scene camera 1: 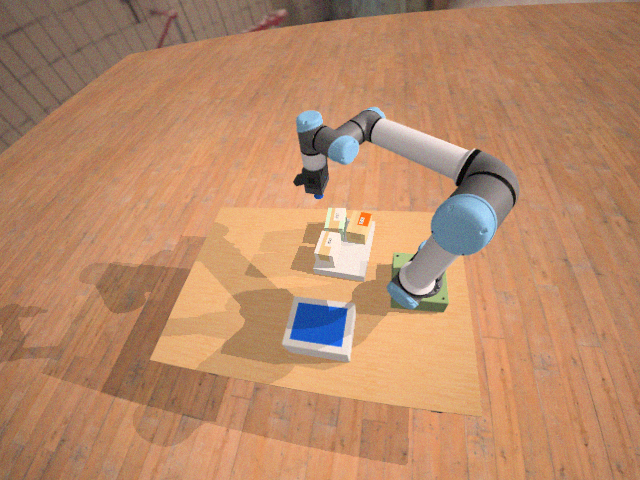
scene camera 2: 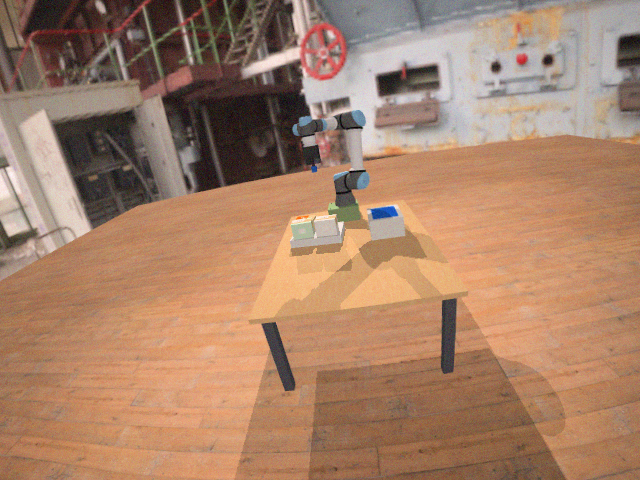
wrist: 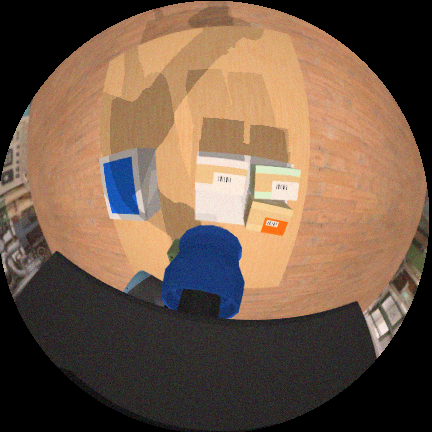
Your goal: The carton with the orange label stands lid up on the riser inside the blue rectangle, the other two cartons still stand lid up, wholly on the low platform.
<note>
My suction cup point(wrist: 208, 255) carries nothing. A carton with orange label point(wrist: 266, 215) rests on a low white platform point(scene camera 1: 352, 263). The table carries a riser with blue rectangle point(scene camera 1: 320, 328).
The riser with blue rectangle shows as well in scene camera 2 point(scene camera 2: 384, 222) and in the wrist view point(wrist: 129, 181). The low white platform is seen too in the wrist view point(wrist: 215, 206).
</note>
